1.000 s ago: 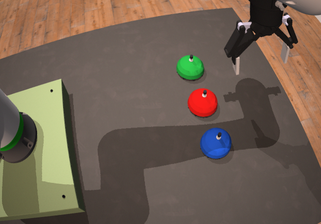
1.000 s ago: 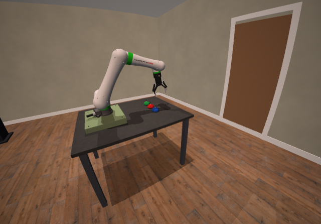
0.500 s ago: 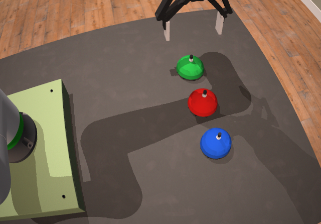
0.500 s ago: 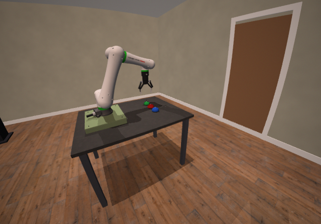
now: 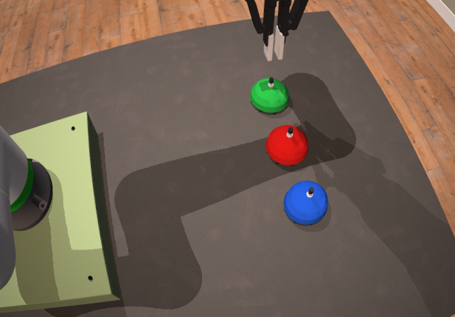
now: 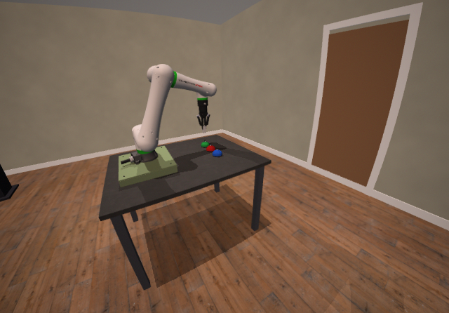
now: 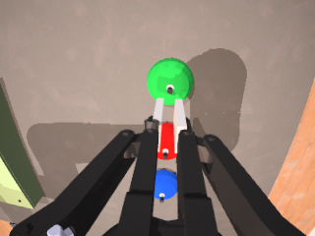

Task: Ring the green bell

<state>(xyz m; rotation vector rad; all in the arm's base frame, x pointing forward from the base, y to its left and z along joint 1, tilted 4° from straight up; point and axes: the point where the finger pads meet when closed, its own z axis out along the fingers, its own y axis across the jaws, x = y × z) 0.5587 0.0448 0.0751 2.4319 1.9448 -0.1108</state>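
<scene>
Now: hand 130 mm above the green bell. The rest, counted from my hand: red bell 130 mm below, 120 mm to the right, 30 mm behind; blue bell 250 mm to the right, 130 mm below, 50 mm behind.
</scene>
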